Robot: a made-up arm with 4 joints.
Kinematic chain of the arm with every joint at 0, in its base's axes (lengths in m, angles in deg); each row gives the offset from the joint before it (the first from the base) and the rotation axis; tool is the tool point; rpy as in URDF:
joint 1: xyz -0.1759 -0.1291 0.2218 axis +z
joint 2: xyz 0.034 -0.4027 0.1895 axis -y
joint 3: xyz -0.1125 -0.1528 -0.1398 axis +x
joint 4: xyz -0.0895 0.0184 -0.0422 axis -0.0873 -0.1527 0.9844
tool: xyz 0.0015 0.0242 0.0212 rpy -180 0 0
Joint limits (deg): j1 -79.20..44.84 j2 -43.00..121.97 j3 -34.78..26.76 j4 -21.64..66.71
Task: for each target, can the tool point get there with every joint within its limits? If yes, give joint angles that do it. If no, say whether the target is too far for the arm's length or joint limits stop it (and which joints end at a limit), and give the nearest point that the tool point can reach.
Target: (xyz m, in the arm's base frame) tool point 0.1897 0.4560 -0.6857
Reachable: no: too far | nearest point 0.3181 -0.3780 0.1691 | short by 1.201 m
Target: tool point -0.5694 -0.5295 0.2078
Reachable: yes | joints -65.14 86.92 -22.38 -13.18
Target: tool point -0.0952 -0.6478 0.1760
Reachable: yes | joints 19.69 26.78 21.95 57.05
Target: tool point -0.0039 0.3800 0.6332
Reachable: no: joint limits stop it (at a limit: joint 1, joint 2, joint 3) | nearest point -0.7183 -0.0068 0.4550 | short by 0.832 m
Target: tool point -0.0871 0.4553 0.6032
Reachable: no: joint limits stop it (at a limit: joint 1, joint 2) | nearest point -0.7207 -0.0024 0.4532 | short by 0.796 m
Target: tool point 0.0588 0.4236 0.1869
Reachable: no: joint limits stop it (at a limit: joint 1) | nearest point 0.3794 -0.2969 0.3075 | short by 0.798 m
